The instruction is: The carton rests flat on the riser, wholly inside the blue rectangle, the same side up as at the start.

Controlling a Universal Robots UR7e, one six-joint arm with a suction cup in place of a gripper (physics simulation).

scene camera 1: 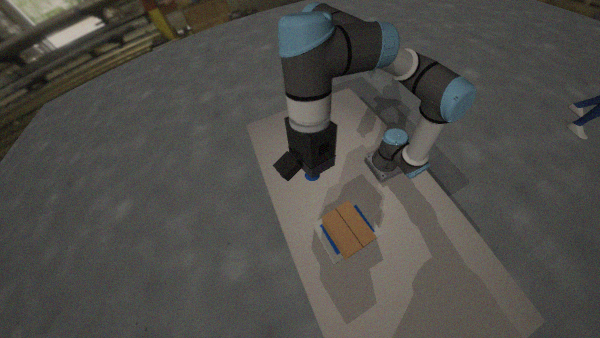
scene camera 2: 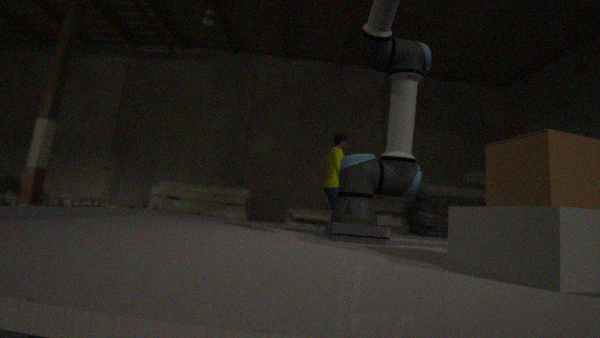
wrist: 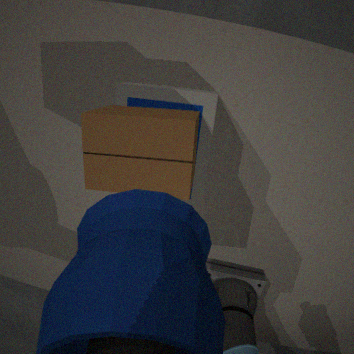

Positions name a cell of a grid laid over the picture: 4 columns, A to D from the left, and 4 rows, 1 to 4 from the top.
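Note:
A brown carton (scene camera 2: D2) rests on a riser (scene camera 2: D3). The wrist view shows the carton (wrist: B2) and the riser (wrist: B2); the carton (scene camera 1: C3) and the riser (scene camera 1: C3) are visible from the scene camera as well. My suction cup (wrist: B4) carries nothing.

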